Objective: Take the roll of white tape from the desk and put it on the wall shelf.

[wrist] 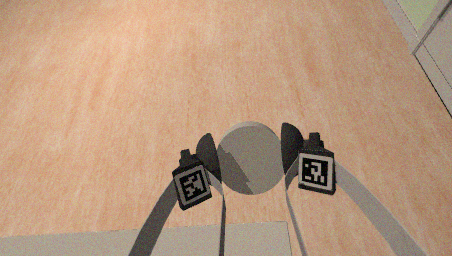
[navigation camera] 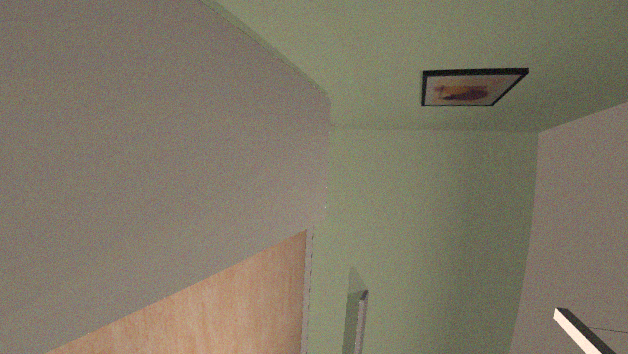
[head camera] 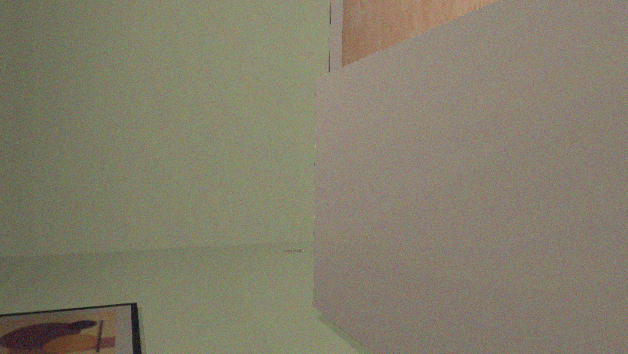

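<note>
The roll of white tape (wrist: 260, 165) shows in the wrist view as a pale grey disc, partly shaded, between the two dark fingertips. My gripper (wrist: 248, 146) is shut on it and holds it above the wooden floor; a fingertip touches each side. The desk (head camera: 450, 200) (navigation camera: 150, 150) is the large grey top on the right of the head view and the left of the navigation view. The wall shelf (navigation camera: 362, 320) is a narrow grey board on the green wall, low in the navigation view and cut off by its lower edge. It does not show in the head view.
A framed picture (head camera: 60, 336) (navigation camera: 462, 91) hangs on the green wall. A pale bar with a dark side (navigation camera: 580, 331) is at the lower right of the navigation view. A grey flat surface (wrist: 100, 245) crosses the bottom of the wrist view. A pale door or panel (wrist: 440, 45) stands upper right there.
</note>
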